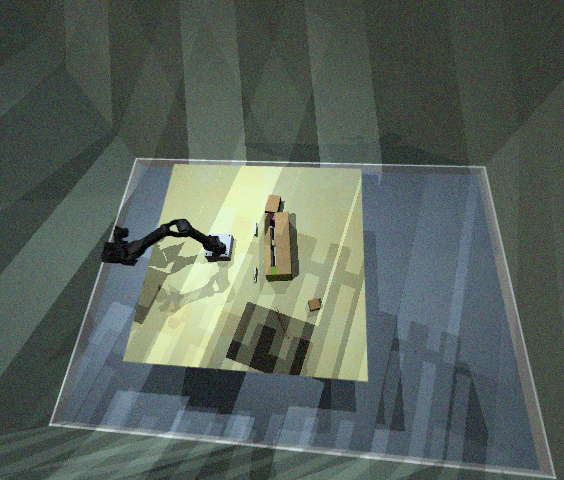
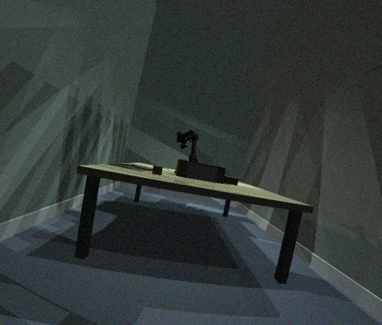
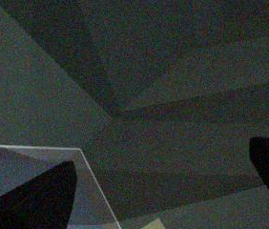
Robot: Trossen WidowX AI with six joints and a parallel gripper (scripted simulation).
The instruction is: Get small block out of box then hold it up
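Right now my gripper tip is 770 mm short of the box, 40 mm to the left of it and 300 mm above it. The rest, counted from my gripper tip: thin rod (800 mm ahead, 460 mm to the right, 360 mm below); then brown cube (980 mm ahead, 390 mm to the right, 340 mm below); then flat brown piece (790 mm ahead, 260 mm to the left, 330 mm below).
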